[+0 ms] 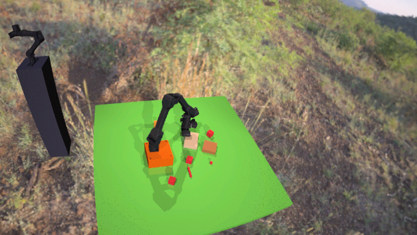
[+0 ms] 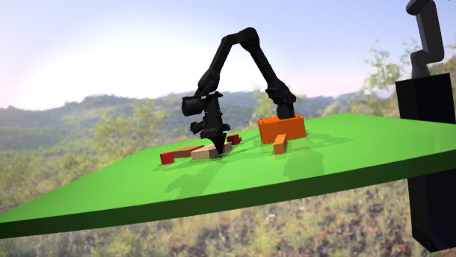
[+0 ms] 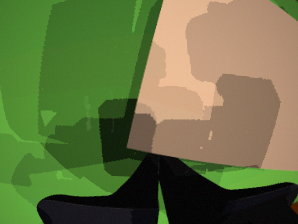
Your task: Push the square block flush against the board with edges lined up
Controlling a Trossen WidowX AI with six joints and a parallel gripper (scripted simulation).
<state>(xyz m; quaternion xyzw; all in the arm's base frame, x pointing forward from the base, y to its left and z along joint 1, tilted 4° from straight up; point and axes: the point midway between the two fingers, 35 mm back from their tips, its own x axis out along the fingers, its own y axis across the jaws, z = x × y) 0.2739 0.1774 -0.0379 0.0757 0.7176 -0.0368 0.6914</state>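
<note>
Right now the tan flat piece is 4 cm ahead of my gripper tip, 7 cm to the right of it and 1 cm above it. From my gripper tip the other things lie so: brown flat piece (16 cm ahead, 16 cm to the right, 1 cm above); then small orange block (22 cm behind, 5 cm to the left, 1 cm above); then thin red bar (6 cm behind, 36 cm to the right).
</note>
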